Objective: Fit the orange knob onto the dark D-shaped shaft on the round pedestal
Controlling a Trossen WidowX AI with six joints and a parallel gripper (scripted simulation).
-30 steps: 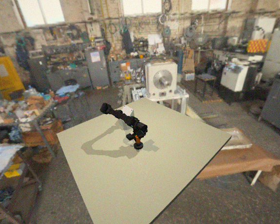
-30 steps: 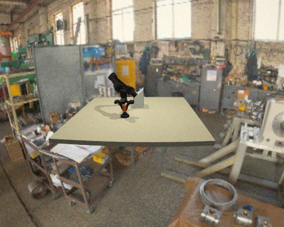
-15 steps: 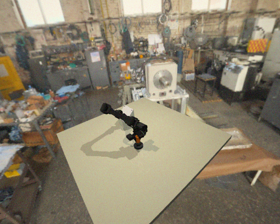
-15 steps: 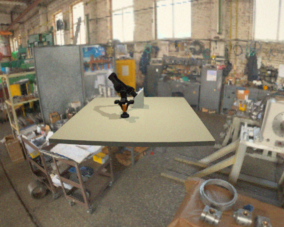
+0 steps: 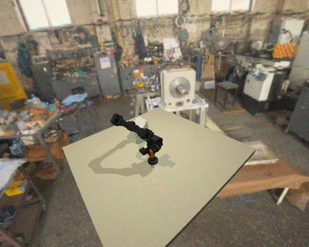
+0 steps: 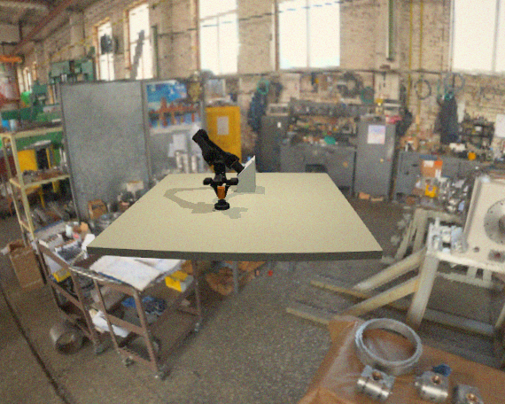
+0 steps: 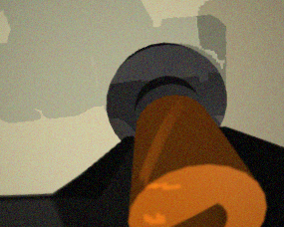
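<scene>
Now: gripper tip 2 cm below the orange knob. Round my gripper tip: pedestal: 4 cm below.
</scene>
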